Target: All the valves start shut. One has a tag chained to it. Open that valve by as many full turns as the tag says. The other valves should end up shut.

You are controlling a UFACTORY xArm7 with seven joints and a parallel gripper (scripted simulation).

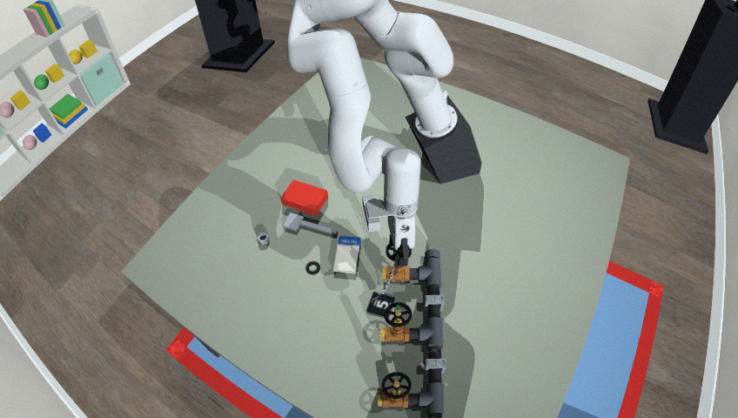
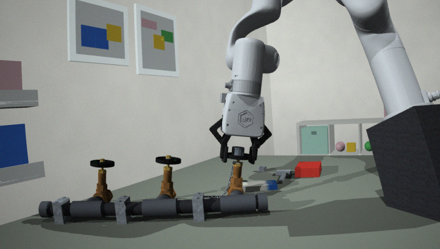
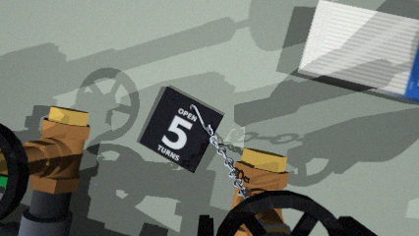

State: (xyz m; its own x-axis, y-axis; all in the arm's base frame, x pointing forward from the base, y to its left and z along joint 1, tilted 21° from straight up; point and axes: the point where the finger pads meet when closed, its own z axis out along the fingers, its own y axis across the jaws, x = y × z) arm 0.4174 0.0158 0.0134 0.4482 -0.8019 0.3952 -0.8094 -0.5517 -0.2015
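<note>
The grey cap is 20 mm above my hand. Also, from my hand: black washer: 230 mm to the right, 120 mm below, 50 mm ahead; blue box: 150 mm to the right, 110 mm below, 10 mm behind; black tag: 120 mm below, 100 mm ahead, 20 mm to the right.
</note>
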